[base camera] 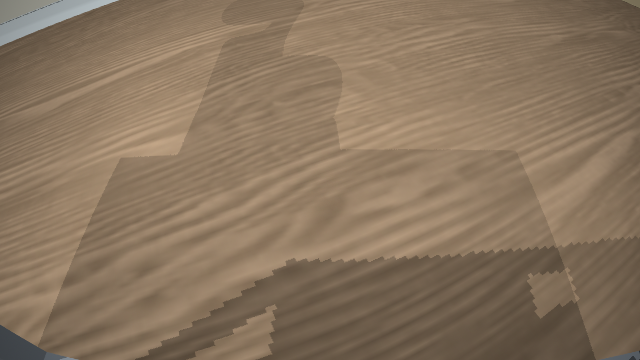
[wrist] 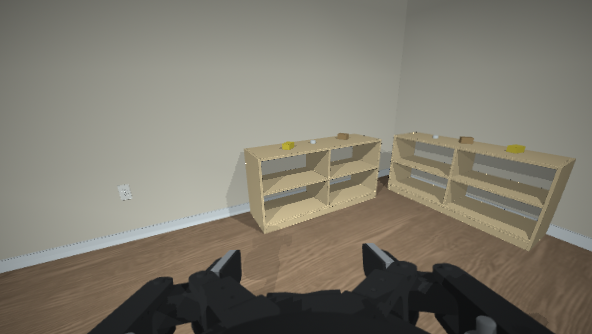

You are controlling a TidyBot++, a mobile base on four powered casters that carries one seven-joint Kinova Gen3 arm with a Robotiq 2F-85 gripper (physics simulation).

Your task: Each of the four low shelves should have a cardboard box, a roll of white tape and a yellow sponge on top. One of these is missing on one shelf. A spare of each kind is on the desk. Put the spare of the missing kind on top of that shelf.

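Places are measured from the arm's base along level axes (x left, y back, z up), in millimetres.
Pixels of known places: gripper, fingertip midpoint: (wrist: 301, 260).
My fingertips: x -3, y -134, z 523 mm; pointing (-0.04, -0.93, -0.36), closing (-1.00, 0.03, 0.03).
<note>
Behind a point stands the place of what it marks.
Two low wooden shelves stand near the room corner in the wrist view. The left shelf (wrist: 254, 192) {y -1591, x 290, z -106 mm} bears a yellow sponge (wrist: 288, 146) {y -1677, x 5, z 241 mm}, a small white tape roll (wrist: 313, 142) {y -1875, x -216, z 224 mm} and a cardboard box (wrist: 343, 136) {y -2007, x -516, z 244 mm} on top. The right shelf (wrist: 552, 205) {y -1137, x -1758, z -86 mm} bears a small white tape roll (wrist: 435, 136) {y -1959, x -1401, z 232 mm}, a cardboard box (wrist: 466, 140) {y -1716, x -1518, z 241 mm} and a yellow sponge (wrist: 515, 149) {y -1389, x -1635, z 242 mm} on top. My gripper (wrist: 301, 260) {y -134, x -3, z 523 mm} is open and empty, with the shelves well beyond its fingers. The other two shelves, the desk and the spares do not show.
A wall with a white outlet (wrist: 124, 192) {y -1429, x 1204, z 3 mm} and a pale baseboard (wrist: 150, 230) {y -1460, x 1116, z -344 mm} runs left of the left shelf. The two shelves stand at an angle with a narrow gap at the corner. Wooden floor (base camera: 425, 200) {y -404, x -105, z -397 mm} with robot-shaped shadows lies in front of my base.
</note>
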